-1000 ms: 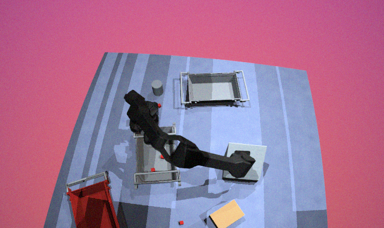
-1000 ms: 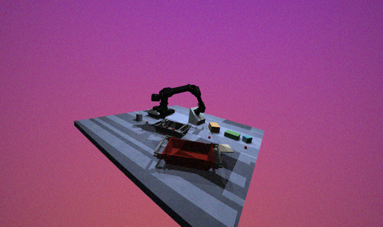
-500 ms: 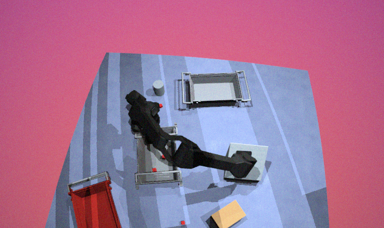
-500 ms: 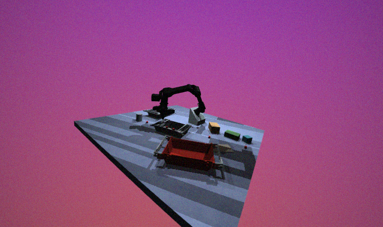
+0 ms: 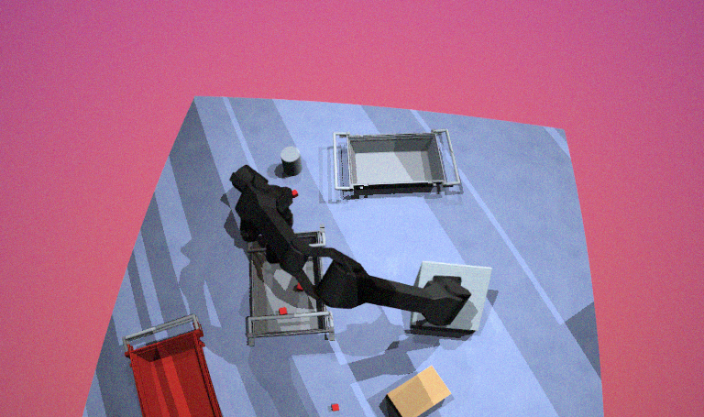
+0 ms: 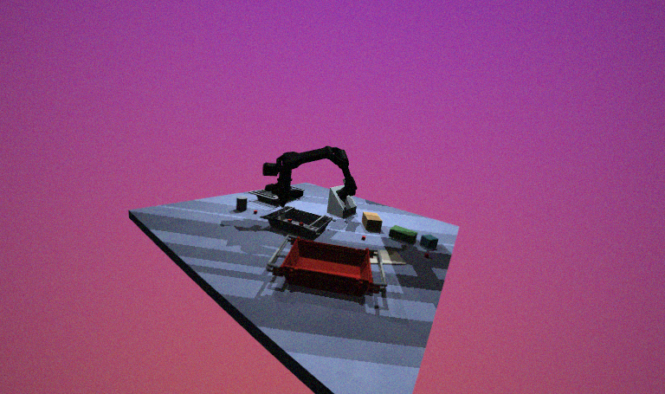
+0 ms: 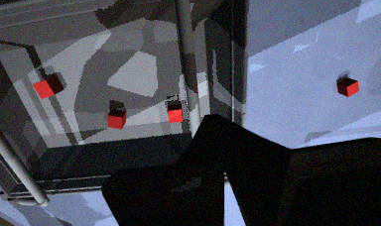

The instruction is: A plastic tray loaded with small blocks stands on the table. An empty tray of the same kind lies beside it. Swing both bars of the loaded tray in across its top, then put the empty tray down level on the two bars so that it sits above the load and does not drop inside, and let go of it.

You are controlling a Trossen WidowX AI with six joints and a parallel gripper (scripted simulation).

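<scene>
The grey tray lies 260 mm behind my gripper tip, 300 mm to the right of it and 40 mm below it. Also, from my gripper tip: green box: 340 mm behind, 520 mm to the left, 70 mm below; then tan box: 350 mm behind, 340 mm to the left, 60 mm below; then flat tan sheet: 80 mm behind, 520 mm to the left, 80 mm below.
</scene>
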